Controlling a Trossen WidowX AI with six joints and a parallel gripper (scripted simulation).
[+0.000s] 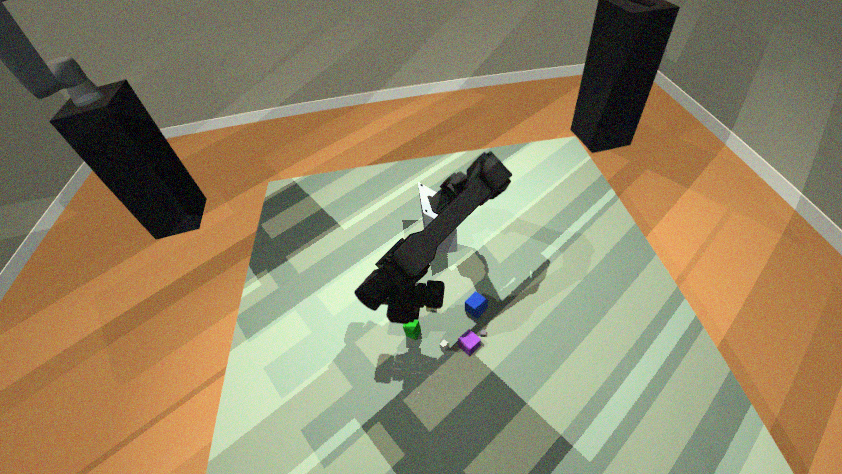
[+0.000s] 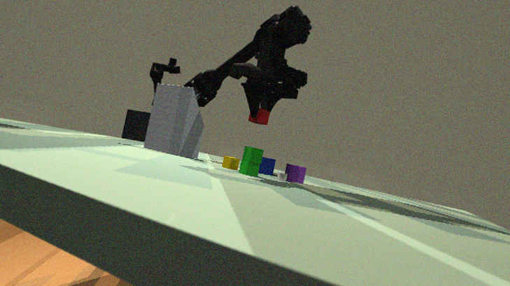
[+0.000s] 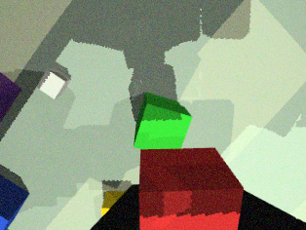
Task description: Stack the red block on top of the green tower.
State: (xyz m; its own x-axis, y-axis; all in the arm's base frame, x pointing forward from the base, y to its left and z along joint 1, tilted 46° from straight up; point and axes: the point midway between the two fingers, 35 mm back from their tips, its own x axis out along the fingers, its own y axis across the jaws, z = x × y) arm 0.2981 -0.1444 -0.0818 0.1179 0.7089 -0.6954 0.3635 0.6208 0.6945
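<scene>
My gripper tip is now 110 mm above the yellow block, 70 mm to the right of it and 70 mm past it. Round my gripper tip: blue block (190 mm to the left, 100 mm below, 20 mm behind); then purple block (140 mm to the left, 110 mm below, 80 mm ahead); then red block (10 mm above).
</scene>
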